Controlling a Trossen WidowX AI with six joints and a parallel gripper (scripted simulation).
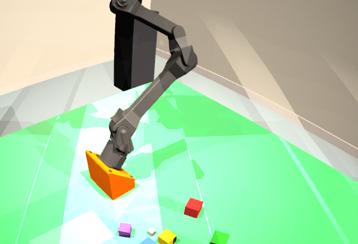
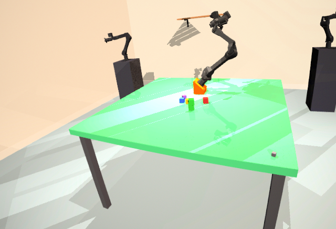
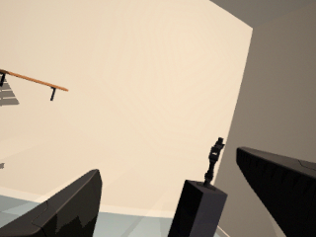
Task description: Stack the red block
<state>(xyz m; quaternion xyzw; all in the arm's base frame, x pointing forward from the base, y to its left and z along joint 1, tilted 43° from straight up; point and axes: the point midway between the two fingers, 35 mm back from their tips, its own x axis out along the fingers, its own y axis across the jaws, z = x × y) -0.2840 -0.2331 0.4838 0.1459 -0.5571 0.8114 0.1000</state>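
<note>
Right now the red block is 58 cm below my gripper tip, 56 cm ahead of it and 7 cm to the right of it. Round my gripper tip: yellow block 58 cm below, 58 cm ahead, 20 cm to the right; blue block 58 cm below, 57 cm ahead, 25 cm to the right; small white block 59 cm below, 54 cm ahead, 21 cm to the right.
</note>
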